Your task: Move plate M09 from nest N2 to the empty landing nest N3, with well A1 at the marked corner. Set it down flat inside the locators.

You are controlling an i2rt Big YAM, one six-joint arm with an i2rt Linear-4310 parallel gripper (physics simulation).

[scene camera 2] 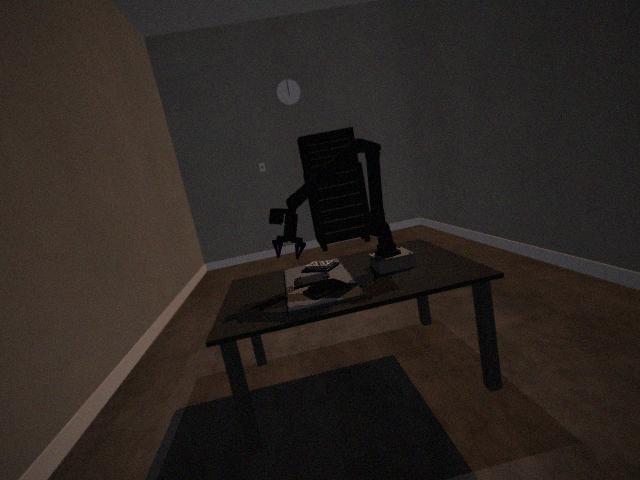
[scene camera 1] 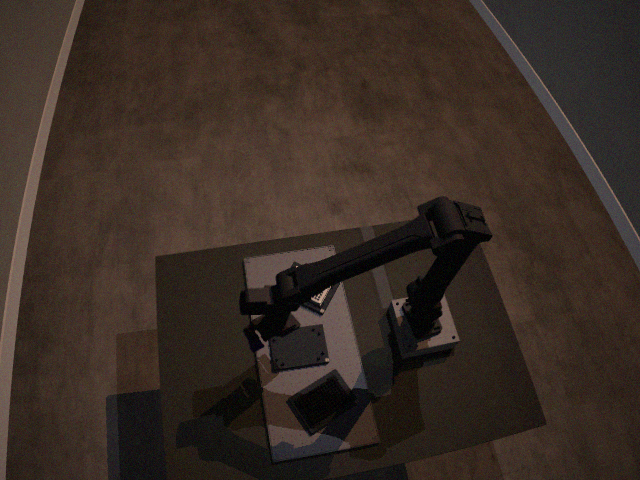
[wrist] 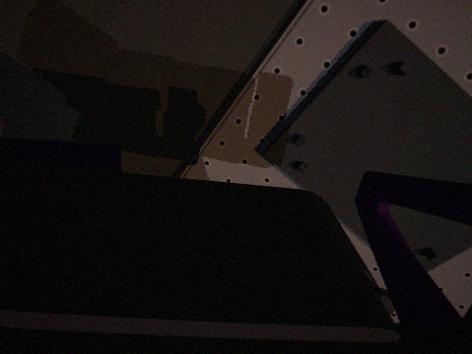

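Observation:
The empty landing nest [scene camera 1: 299, 347] [scene camera 2: 311, 279] [wrist: 400, 125] is a flat dark-grey block in the middle of the board, with small locators near its corners and a pale dot [scene camera 1: 326, 359] at one corner. A light well plate [scene camera 1: 321, 295] [scene camera 2: 321, 265] sits in a dark nest at the board's far end, partly behind the arm in scene camera 1. A dark well plate [scene camera 1: 323, 400] [scene camera 2: 325, 289] sits in the near nest. No label is legible, so I cannot tell which is M09. My gripper [scene camera 1: 273, 334] [scene camera 2: 288, 256] [wrist: 245, 175] is open and empty, pointing down above the board's left edge, beside the middle nest.
The perforated white board [scene camera 1: 281, 450] [scene camera 2: 297, 303] [wrist: 340, 22] lies on the dark table [scene camera 1: 196, 289] [scene camera 2: 439, 276]. The arm's pale base block [scene camera 1: 448, 338] [scene camera 2: 392, 264] stands to the right of the board. A tall black slatted unit [scene camera 2: 338, 198] is behind the table. The scene is dim, with the arm's shadows across the board.

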